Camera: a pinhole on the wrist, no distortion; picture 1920 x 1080 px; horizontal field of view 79.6 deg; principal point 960.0 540.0 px. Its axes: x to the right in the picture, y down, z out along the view. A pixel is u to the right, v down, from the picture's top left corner.
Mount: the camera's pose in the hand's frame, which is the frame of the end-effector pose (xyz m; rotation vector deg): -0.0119 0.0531 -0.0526 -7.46 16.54 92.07
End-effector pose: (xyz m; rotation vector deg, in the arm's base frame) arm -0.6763 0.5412 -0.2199 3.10 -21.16 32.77
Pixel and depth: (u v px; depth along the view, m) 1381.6 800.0 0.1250
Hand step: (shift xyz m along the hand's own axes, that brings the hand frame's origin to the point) -0.0311 0.1292 0.0585
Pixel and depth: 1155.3 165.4 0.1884
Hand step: 0.0645 0.1357 0.1136
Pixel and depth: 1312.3 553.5 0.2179
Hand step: 0.0017 0.1747 0.1396
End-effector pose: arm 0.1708 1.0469 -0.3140 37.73 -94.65 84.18
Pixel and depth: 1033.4 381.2 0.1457
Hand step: 0.0210 0.1012 0.0828
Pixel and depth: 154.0 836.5 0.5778
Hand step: -0.0818 -0.1891 0.6225
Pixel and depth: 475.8 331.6 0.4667
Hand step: 0.1270 -0.0100 0.4374
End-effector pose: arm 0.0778 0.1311 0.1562 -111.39 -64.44 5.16
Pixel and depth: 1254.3 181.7 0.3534
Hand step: 0.1246 0.2371 0.2518
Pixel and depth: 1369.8 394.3 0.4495
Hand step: 0.0766 0.3277 0.3316
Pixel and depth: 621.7 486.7 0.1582
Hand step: 0.0128 0.0503 0.1106
